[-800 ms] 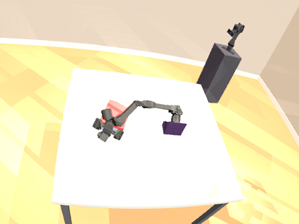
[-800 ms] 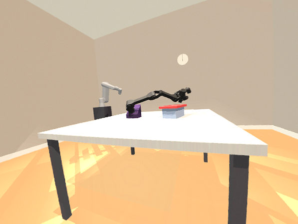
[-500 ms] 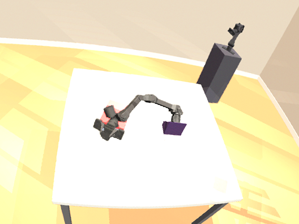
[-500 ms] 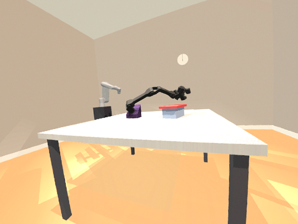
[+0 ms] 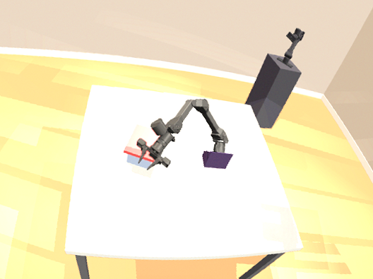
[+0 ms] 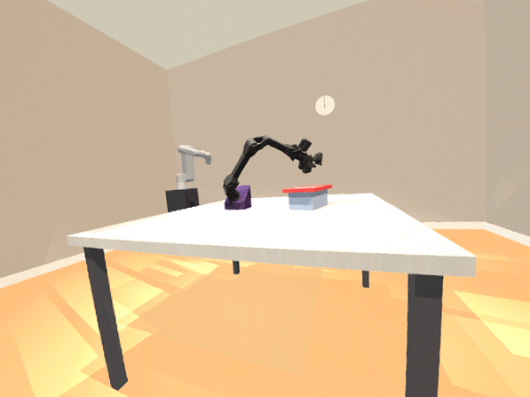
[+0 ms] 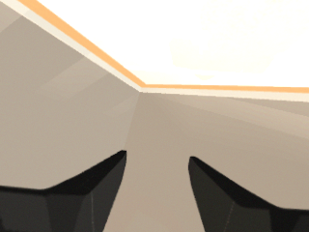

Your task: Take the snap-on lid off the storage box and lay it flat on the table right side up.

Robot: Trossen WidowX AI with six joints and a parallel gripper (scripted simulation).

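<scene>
The red lid is 70 mm behind my gripper tip, 280 mm to the right of it and 130 mm below it. The rest, counted from my gripper tip: pale blue storage box 70 mm behind, 280 mm to the right, 180 mm below.
</scene>
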